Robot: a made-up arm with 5 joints.
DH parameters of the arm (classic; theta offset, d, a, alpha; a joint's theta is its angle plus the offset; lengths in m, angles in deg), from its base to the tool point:
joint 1: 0 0.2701 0 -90
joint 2: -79.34 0 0.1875 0
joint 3: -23.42 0 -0.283 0
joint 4: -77.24 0 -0.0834 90
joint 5: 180 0.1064 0 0
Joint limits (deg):
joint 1: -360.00..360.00
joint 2: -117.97..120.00
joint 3: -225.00..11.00
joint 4: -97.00..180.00
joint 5: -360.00..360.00
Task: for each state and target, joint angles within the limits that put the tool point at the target. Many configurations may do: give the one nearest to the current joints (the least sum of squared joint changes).
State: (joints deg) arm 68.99 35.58 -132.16 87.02 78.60
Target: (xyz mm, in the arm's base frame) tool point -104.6 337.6 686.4
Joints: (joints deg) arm 107.21 11.81 -147.85 83.73 78.60
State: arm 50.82 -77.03 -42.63 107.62 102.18
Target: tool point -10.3 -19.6 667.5
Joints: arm 62.28 -82.04 -78.56 84.02 102.18
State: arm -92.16 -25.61 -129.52 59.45 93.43
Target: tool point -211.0 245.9 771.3
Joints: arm -49.37 -51.48 -151.87 46.57 93.43
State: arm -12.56 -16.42 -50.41 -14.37 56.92
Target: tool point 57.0 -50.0 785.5
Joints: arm -41.26 -41.50 -86.57 -16.73 56.92
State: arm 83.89 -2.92 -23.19 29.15 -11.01
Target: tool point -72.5 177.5 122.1
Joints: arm 112.22 -24.78 -7.54 54.48 -11.01
